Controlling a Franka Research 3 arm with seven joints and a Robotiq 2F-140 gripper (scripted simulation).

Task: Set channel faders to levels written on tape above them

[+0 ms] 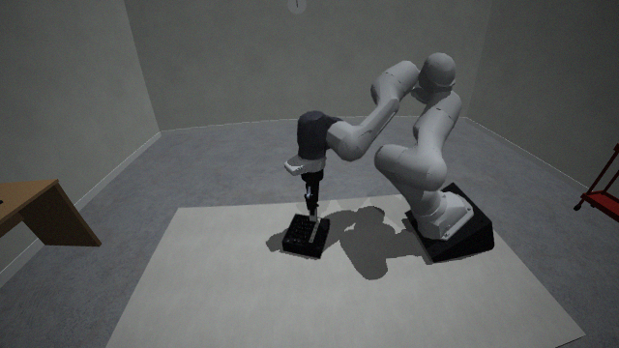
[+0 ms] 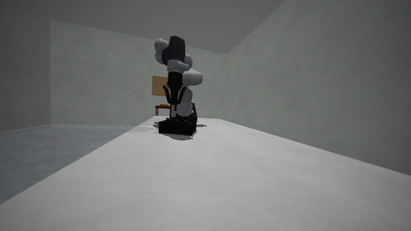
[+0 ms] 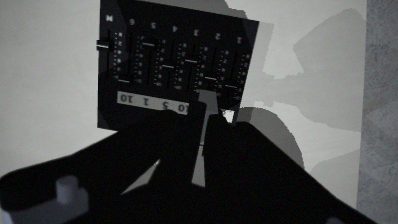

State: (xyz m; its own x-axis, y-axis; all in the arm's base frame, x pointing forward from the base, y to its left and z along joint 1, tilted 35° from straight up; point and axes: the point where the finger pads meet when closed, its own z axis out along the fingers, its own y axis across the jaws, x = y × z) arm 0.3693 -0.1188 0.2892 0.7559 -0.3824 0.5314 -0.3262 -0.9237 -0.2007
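Right now the channel 2 fader cap is 2 cm ahead of my hand, 1 cm to the right of it and 4 cm below it. The rest, counted from my hand: channel 1 fader cap: 1 cm ahead, 3 cm to the right, 4 cm below; master fader cap: 8 cm ahead, 9 cm to the left, 4 cm below.
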